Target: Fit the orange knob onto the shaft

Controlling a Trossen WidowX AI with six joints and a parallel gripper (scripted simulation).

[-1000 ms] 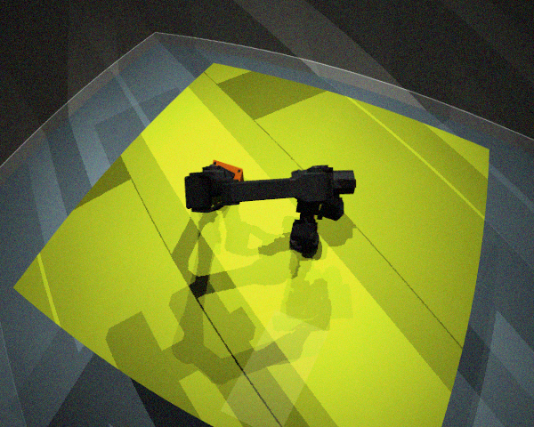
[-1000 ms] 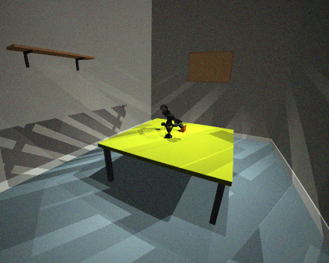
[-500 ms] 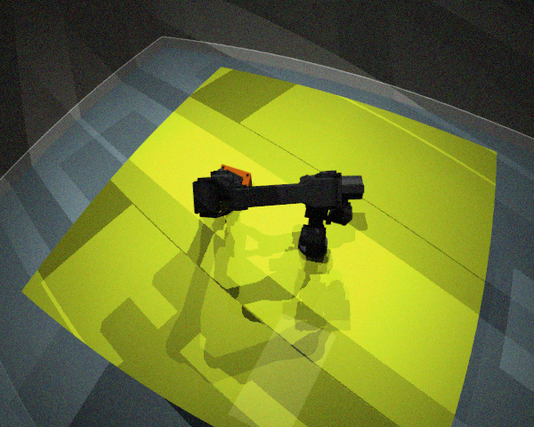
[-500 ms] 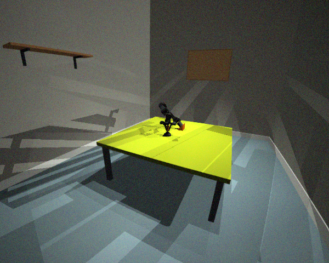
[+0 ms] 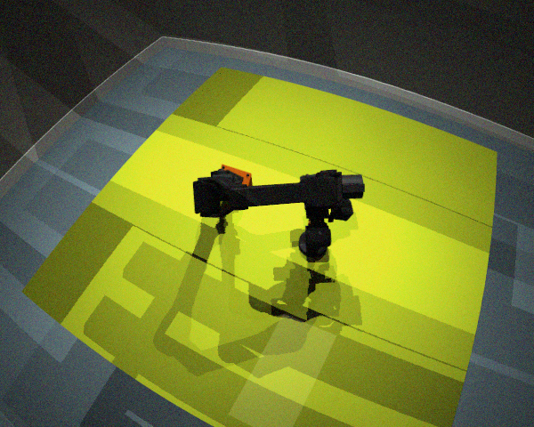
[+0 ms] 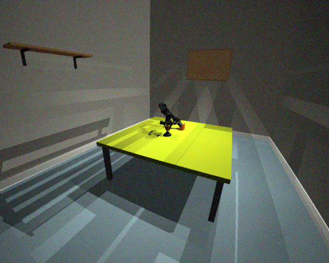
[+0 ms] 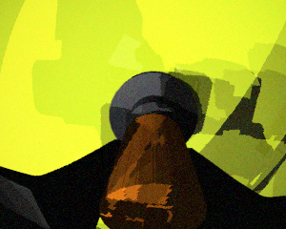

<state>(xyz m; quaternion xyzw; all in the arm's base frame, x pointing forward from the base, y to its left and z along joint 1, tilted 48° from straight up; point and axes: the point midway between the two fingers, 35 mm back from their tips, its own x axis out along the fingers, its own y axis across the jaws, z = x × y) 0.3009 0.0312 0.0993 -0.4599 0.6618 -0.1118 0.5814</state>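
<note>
Now: gripper tip 2 cm below the orange knob. Also, from my gripper tip: pedestal 4 cm below.
</note>
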